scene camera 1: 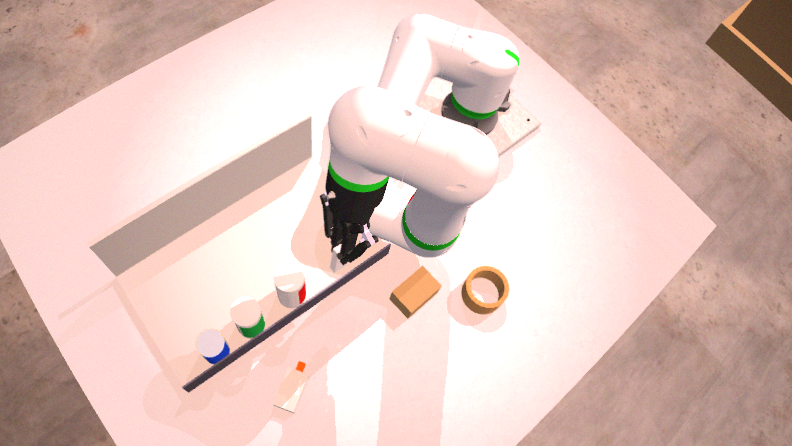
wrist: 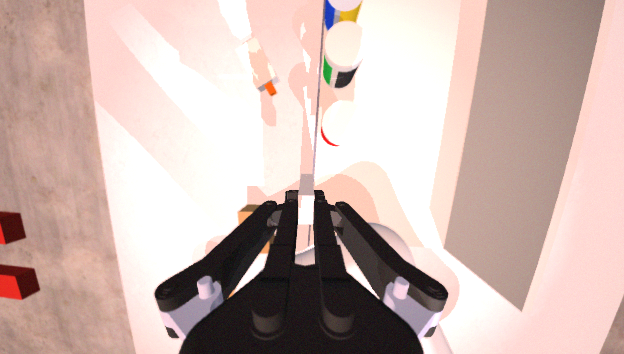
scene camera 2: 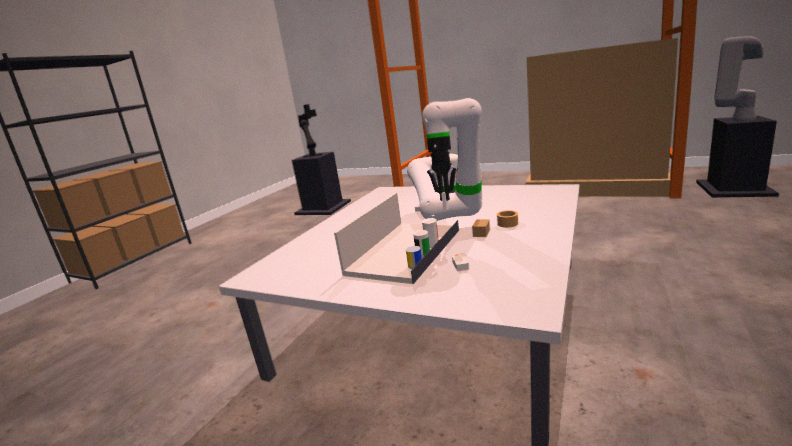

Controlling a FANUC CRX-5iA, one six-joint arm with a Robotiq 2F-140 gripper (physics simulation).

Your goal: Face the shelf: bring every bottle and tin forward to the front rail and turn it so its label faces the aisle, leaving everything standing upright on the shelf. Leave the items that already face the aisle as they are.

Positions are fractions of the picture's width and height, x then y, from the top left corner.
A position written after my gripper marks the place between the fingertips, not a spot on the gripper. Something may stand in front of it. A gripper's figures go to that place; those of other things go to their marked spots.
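My gripper (scene camera 1: 0.43,0.60) is 106 cm from the lens. White tin (scene camera 1: 0.37,0.62): 108 cm from the lens; blue and yellow tin (scene camera 1: 0.27,0.77): 110 cm from the lens. A white bottle with orange cap (scene camera 1: 0.37,0.86) stands 113 cm from the lens, and a tan box (scene camera 1: 0.52,0.66) 117 cm from the lens.
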